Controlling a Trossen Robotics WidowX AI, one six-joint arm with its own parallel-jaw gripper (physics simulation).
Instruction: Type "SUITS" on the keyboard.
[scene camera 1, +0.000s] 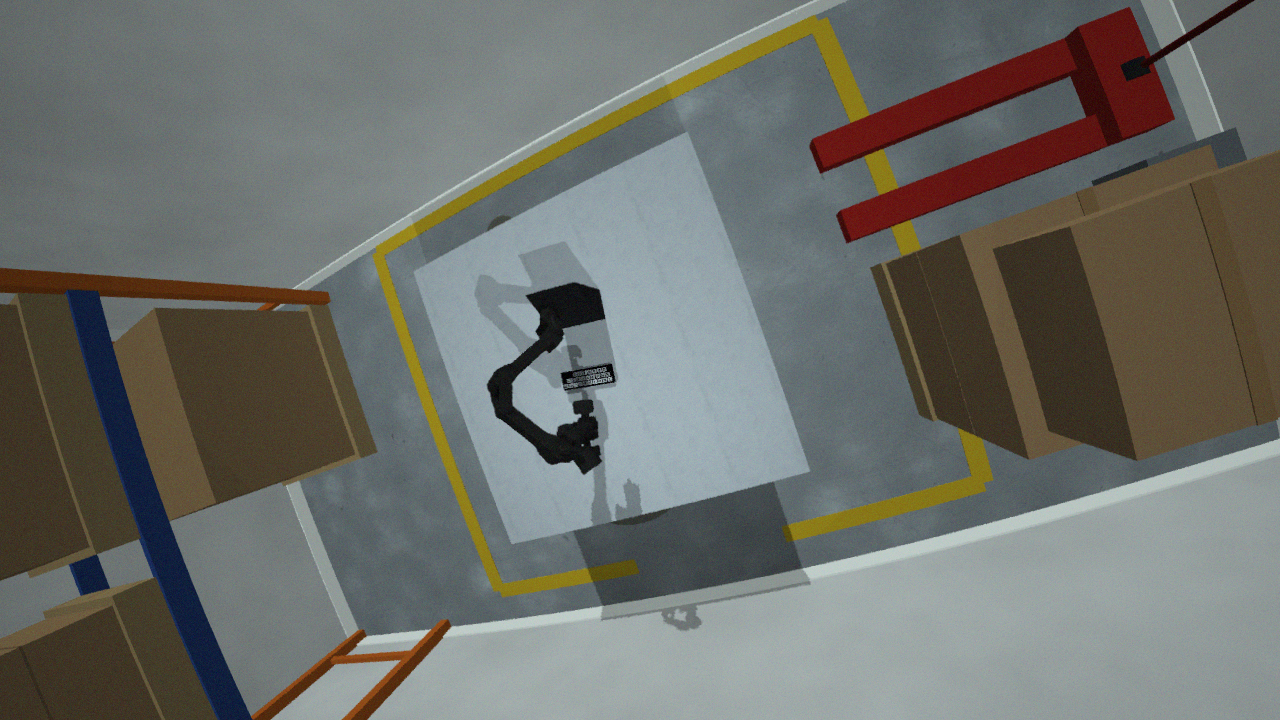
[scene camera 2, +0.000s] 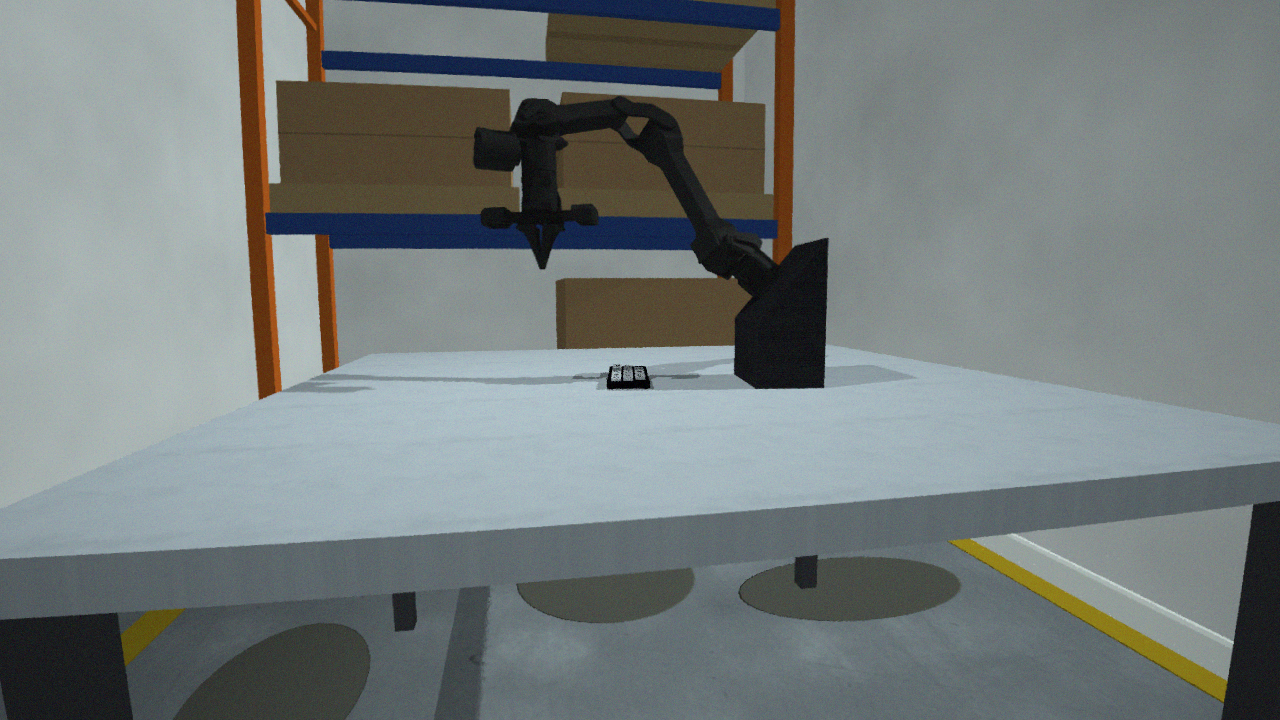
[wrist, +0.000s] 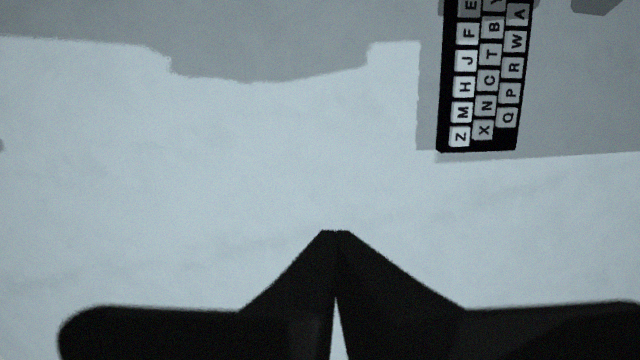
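Pixels of known places: gripper, between the fingertips: (scene camera 1: 596, 422) (scene camera 2: 542, 269) (wrist: 333, 243); arm's base, origin of its link: (scene camera 1: 550, 310) (scene camera 2: 769, 282).
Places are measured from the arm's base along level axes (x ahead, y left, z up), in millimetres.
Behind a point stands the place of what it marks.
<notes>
A small black keyboard (scene camera 1: 588, 377) @(x 262, y -21, z -158 mm) (scene camera 2: 628, 377) @(x 277, y 62, z -157 mm) (wrist: 487, 90) @(x 272, y 24, z -157 mm) with light keys lies flat on the pale table (scene camera 1: 716, 358) @(x 363, y 461, z -175 mm) (scene camera 2: 626, 465) @(x 366, y 509, z -175 mm) (wrist: 200, 165) @(x 518, y 38, z -175 mm). In the wrist view part of it shows at the top right. Its rows there read E, F, J, H, M, Z; then B, T, C, N, X; then A, W, R, P, Q. The S, U and I keys do not show there. My gripper (scene camera 2: 542, 265) @(x 414, y 21, z 23 mm) (wrist: 333, 243) @(x 414, y 21, z 23 mm) is shut and empty, fingertips together and pointing down. It hangs high above the table, beside the keyboard's footprint and not touching it.
The arm's black base (scene camera 1: 572, 304) @(x 11, y 84, z 3 mm) (scene camera 2: 787, 322) @(x 26, y 131, z -66 mm) stands on the table beyond the keyboard. A rack (scene camera 1: 143, 501) (scene camera 2: 255, 197) with cardboard boxes stands off the table. A red pallet jack (scene camera 1: 966, 179) and stacked boxes (scene camera 1: 1145, 313) are on the floor. Shadows of the arm cross the table.
</notes>
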